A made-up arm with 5 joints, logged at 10 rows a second.
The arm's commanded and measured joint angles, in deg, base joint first. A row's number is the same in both.
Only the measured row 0 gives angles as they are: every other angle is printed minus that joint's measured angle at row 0.
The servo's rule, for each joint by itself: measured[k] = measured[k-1] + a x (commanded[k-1-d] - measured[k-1]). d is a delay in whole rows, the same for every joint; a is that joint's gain. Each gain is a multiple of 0.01, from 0.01 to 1. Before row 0 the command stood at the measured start. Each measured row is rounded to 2 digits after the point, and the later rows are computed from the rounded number. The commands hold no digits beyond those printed.
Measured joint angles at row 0:
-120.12 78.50 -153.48 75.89 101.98
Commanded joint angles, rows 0 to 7:
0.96 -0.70 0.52 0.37 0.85
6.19 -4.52 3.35 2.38 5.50
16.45 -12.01 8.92 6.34 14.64
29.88 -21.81 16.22 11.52 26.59
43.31 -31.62 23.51 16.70 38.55
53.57 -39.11 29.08 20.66 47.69
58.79 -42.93 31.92 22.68 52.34
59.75 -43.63 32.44 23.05 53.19
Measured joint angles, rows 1 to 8:
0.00 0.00 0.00 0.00 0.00
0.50 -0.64 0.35 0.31 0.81
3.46 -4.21 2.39 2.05 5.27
10.21 -11.39 6.83 5.65 14.17
20.44 -20.98 13.22 10.58 25.97
32.33 -30.77 20.22 15.72 37.92
43.37 -38.44 26.24 19.87 47.20
51.39 -42.57 30.10 22.23 52.08
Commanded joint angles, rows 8 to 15:
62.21 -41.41 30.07 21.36 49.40
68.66 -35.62 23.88 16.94 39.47
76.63 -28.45 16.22 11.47 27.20
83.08 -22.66 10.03 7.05 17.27
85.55 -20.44 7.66 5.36 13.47
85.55 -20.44 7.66 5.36 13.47
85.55 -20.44 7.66 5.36 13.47
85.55 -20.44 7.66 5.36 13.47
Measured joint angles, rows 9 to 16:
55.74 -43.55 31.69 22.92 53.13
59.10 -41.58 30.59 21.61 49.59
64.07 -36.10 26.03 17.69 39.98
70.60 -29.06 19.36 12.47 27.84
77.09 -23.17 13.02 7.92 17.80
81.49 -20.66 9.38 5.77 13.69
83.60 -20.46 8.21 5.43 13.48
84.61 -20.44 7.84 5.37 13.47

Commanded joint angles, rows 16 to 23:
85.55 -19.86 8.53 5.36 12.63
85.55 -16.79 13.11 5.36 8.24
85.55 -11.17 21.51 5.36 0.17
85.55 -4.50 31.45 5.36 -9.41
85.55 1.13 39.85 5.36 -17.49
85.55 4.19 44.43 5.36 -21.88
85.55 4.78 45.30 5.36 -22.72
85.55 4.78 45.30 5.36 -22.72
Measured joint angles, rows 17 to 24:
85.10 -20.44 7.72 5.36 13.47
85.33 -19.91 8.27 5.36 12.67
85.44 -17.04 11.56 5.36 8.46
85.50 -11.64 18.33 5.36 0.58
85.53 -5.07 27.25 5.36 -8.91
85.54 0.63 35.82 5.36 -17.06
85.55 3.91 41.67 5.36 -21.64
85.55 4.71 44.14 5.36 -22.67

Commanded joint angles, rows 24 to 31:
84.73 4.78 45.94 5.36 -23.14
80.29 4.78 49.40 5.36 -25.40
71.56 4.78 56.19 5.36 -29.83
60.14 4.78 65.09 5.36 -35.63
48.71 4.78 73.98 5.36 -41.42
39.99 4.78 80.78 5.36 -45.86
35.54 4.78 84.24 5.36 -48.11
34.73 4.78 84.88 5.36 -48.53
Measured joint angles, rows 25 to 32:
85.55 4.77 44.93 5.36 -22.72
85.12 4.78 45.62 5.36 -23.12
82.61 4.78 48.19 5.36 -25.29
76.86 4.78 53.63 5.36 -29.60
68.17 4.78 61.42 5.36 -35.33
58.05 4.78 69.96 5.36 -41.12
48.66 4.78 77.32 5.36 -45.62
41.84 4.78 82.03 5.36 -47.99

